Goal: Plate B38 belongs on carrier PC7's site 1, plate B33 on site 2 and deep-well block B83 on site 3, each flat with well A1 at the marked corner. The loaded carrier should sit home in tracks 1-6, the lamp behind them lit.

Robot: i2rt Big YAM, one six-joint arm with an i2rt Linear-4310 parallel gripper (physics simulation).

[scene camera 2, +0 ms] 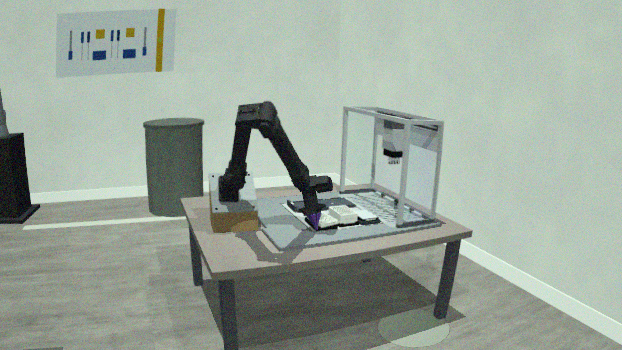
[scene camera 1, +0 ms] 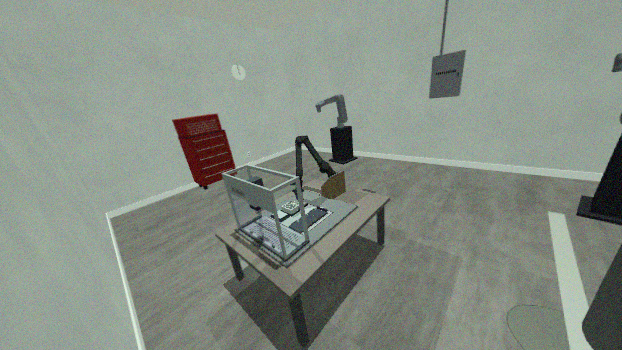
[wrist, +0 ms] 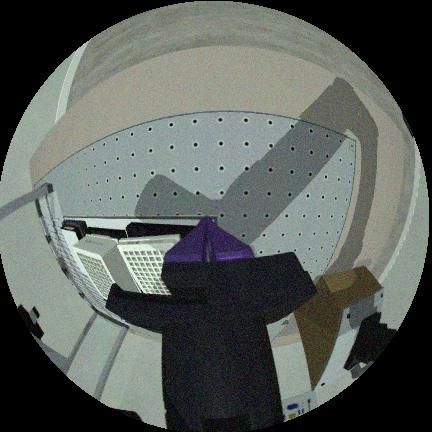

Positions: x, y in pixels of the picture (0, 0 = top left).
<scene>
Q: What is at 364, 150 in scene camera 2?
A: A clear-walled frame enclosure.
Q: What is my gripper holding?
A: Nothing.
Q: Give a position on a clear-walled frame enclosure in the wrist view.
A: At 92, 341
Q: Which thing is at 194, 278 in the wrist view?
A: My gripper.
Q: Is my gripper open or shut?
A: Shut.
</scene>
